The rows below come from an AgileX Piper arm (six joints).
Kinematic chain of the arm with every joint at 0, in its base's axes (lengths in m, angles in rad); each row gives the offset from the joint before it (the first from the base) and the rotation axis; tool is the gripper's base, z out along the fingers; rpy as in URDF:
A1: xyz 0 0 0.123 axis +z
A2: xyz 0 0 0 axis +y
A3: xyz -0.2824 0 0.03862 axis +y
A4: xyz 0.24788 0 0.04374 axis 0.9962 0 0.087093
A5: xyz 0 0 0 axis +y
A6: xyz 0.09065 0 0.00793 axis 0.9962 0 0.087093
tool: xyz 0 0 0 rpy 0 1.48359 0
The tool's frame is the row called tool.
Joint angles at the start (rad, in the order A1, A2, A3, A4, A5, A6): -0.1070 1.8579 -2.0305 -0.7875 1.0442 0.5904
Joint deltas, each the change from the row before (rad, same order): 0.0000 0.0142 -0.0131 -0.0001 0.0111 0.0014; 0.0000 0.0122 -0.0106 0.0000 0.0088 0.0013; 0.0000 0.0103 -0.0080 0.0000 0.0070 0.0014; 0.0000 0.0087 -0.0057 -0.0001 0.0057 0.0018; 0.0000 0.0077 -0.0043 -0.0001 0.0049 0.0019; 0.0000 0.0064 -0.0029 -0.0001 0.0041 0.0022; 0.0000 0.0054 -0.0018 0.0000 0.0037 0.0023; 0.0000 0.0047 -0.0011 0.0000 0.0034 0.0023; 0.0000 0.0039 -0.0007 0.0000 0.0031 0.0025; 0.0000 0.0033 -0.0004 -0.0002 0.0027 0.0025; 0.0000 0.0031 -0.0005 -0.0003 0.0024 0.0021
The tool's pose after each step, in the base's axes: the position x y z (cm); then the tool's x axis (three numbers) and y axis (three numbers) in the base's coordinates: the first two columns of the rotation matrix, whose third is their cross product. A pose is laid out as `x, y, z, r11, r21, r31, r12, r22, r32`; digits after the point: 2 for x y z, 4 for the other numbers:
40.68, -10.01, 42.41, -0.5090, 0.1589, -0.8460, 0.6501, 0.7151, -0.2568
40.93, -10.07, 42.17, -0.5136, 0.1650, -0.8420, 0.6531, 0.7116, -0.2590
41.15, -10.11, 41.94, -0.5178, 0.1701, -0.8384, 0.6554, 0.7087, -0.2610
41.34, -10.15, 41.71, -0.5217, 0.1749, -0.8350, 0.6573, 0.7063, -0.2628
41.52, -10.19, 41.49, -0.5255, 0.1792, -0.8317, 0.6590, 0.7041, -0.2646
41.66, -10.21, 41.28, -0.5287, 0.1833, -0.8288, 0.6604, 0.7022, -0.2660
41.78, -10.24, 41.09, -0.5318, 0.1874, -0.8259, 0.6618, 0.7004, -0.2673
41.89, -10.26, 40.90, -0.5347, 0.1912, -0.8231, 0.6631, 0.6987, -0.2684
41.97, -10.28, 40.74, -0.5370, 0.1950, -0.8208, 0.6645, 0.6971, -0.2691
42.04, -10.29, 40.60, -0.5388, 0.1984, -0.8187, 0.6659, 0.6956, -0.2697
42.11, -10.31, 40.47, -0.5406, 0.2012, -0.8169, 0.6671, 0.6942, -0.2704

